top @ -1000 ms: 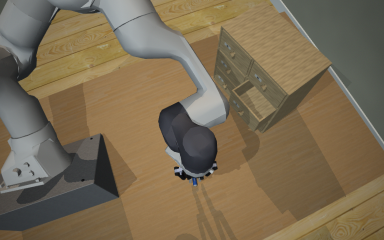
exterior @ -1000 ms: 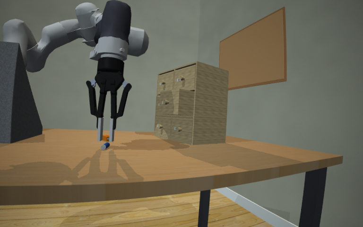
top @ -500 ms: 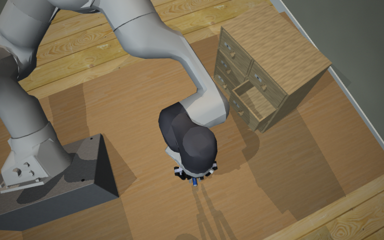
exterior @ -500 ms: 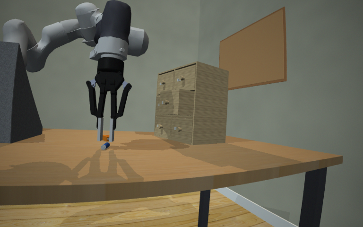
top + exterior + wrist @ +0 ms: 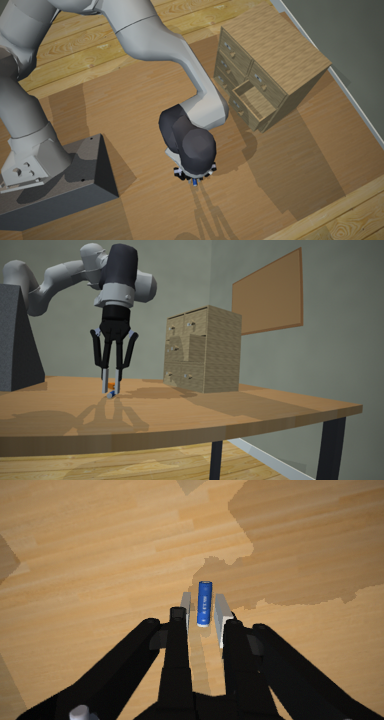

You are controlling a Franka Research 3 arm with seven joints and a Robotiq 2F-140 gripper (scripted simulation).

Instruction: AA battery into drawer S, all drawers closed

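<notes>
Now: hand 4 cm above the blue AA battery. Round my hand: small orange object 15 cm to the left, 3 cm below; then drawer 30 cm ahead, 16 cm to the left, 9 cm above.
</notes>
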